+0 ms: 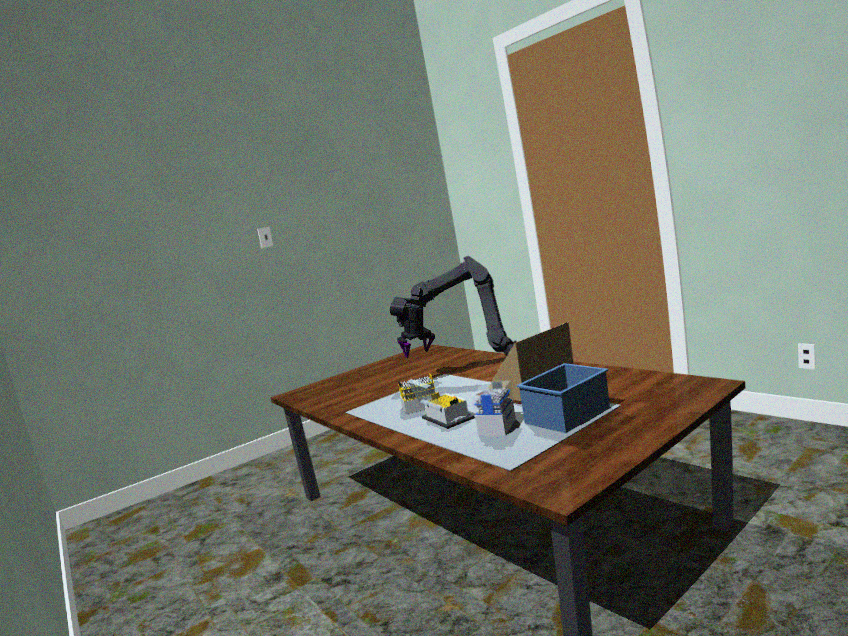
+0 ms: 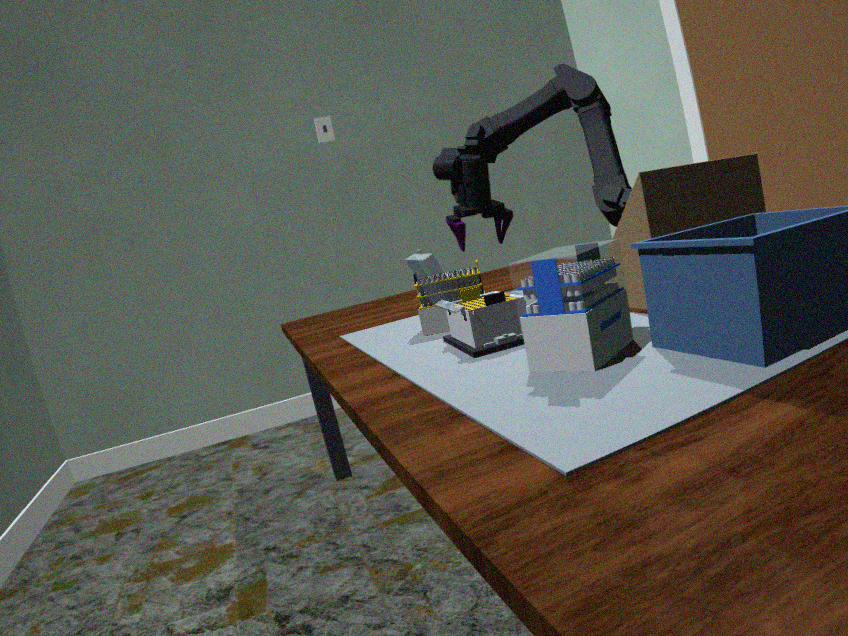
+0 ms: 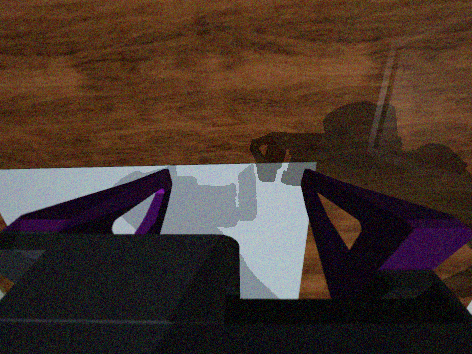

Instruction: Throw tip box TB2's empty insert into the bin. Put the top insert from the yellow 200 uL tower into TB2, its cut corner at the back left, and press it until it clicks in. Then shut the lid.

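Observation:
My gripper (image 1: 417, 352) (image 2: 481, 245) (image 3: 236, 176) is open, with nothing between its purple fingers. It hangs high above the table, over the back of the yellow tower. The yellow tower (image 1: 416, 390) (image 2: 448, 290), with rows of tips, stands at the far left of the mat. Beside it a white tip box (image 1: 448, 410) (image 2: 487, 324), seemingly TB2, stands in a dark base. A yellow insert (image 1: 446, 400) (image 2: 477, 303) with a black piece on it shows in its top. The open blue bin (image 1: 542, 410) (image 2: 698, 294) stands at the right. The lid's state is unclear.
A blue-and-white tip tower (image 1: 494, 414) (image 2: 558, 342) stands between the tip box and the bin. A brown upright panel (image 1: 544, 355) (image 2: 705, 195) stands behind the bin. The pale mat (image 1: 510, 455) (image 2: 561, 438) (image 3: 277, 240) lies on the wooden table (image 1: 616, 472) (image 2: 684, 520) (image 3: 150, 100).

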